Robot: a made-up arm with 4 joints. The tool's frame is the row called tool.
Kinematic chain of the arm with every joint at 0, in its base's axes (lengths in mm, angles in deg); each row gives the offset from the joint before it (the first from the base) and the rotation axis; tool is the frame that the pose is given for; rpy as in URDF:
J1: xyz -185 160 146 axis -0.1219 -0.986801 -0.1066
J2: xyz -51 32 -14 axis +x
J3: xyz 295 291 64 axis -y
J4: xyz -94 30 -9 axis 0.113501 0.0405 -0.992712
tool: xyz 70 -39 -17 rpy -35.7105 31.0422 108.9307
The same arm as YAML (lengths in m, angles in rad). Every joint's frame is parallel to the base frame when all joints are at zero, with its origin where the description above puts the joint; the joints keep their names.
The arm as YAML. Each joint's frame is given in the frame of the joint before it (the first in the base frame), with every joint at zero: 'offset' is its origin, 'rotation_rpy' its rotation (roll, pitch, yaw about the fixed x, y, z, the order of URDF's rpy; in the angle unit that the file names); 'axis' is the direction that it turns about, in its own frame. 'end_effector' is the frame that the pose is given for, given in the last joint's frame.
length_unit: m
angle_unit: rad
chain:
  - id: J1
    offset: [-0.185, 0.16, 0.146]
    rotation_rpy: [0.0, 0.0, 0.0]
    axis: [-0.1219, -0.986801, -0.1066]
  - id: J2
    offset: [-0.051, 0.032, -0.014]
    rotation_rpy: [0.0, 0.0, 0.0]
    axis: "+x"
  - id: J3
    offset: [0.295, 0.291, 0.064]
    rotation_rpy: [0.0, 0.0, 0.0]
    axis: "-y"
  - id: J4
    offset: [-0.094, 0.03, -0.009]
    rotation_rpy: [0.0, 0.0, 0.0]
    axis: [0.113501, 0.0405, -0.992712]
end_effector:
  offset: [0.07, -0.039, -0.017]
  rotation_rpy: [-0.6233, 0.5418, 1.9012]

